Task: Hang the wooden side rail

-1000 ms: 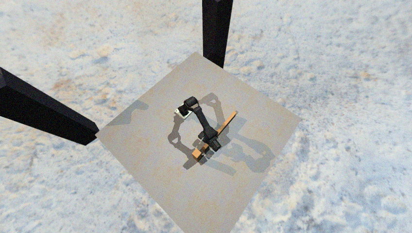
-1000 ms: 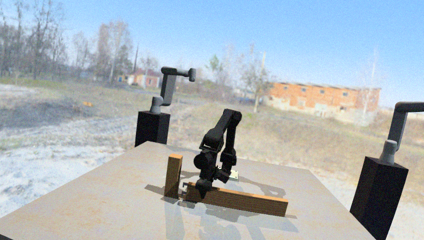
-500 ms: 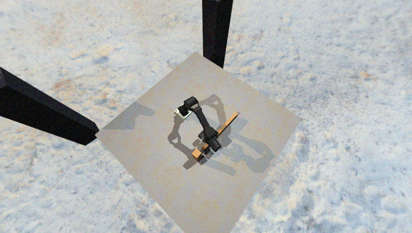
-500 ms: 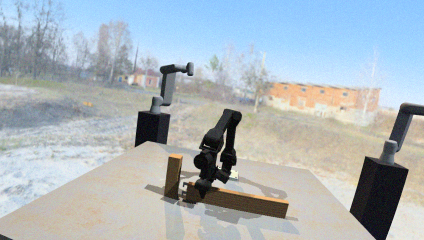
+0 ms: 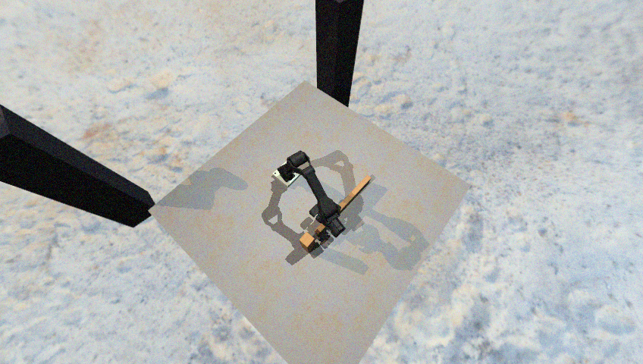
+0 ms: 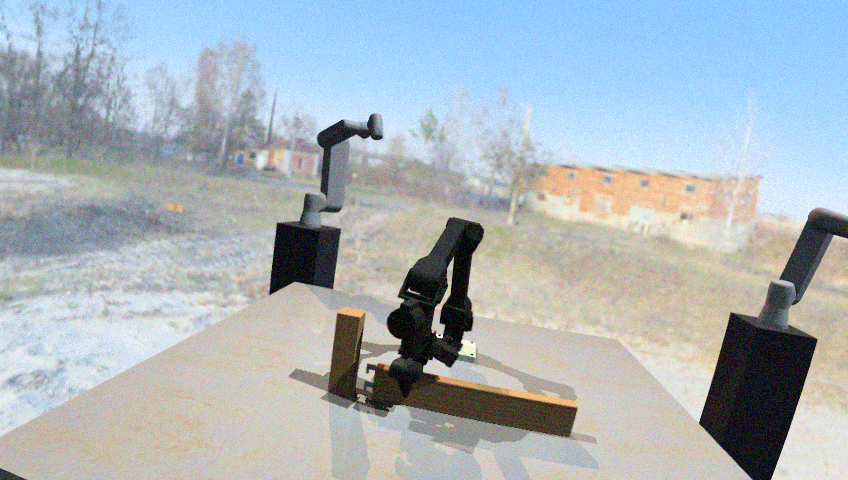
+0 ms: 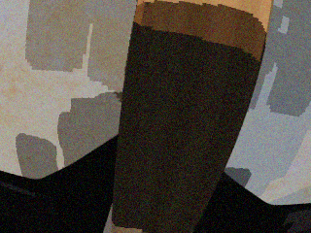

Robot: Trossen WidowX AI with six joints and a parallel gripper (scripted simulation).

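Now: gripper tip 140 mm to the left of the headboard post, 70 mm below it and 20 mm short of it.
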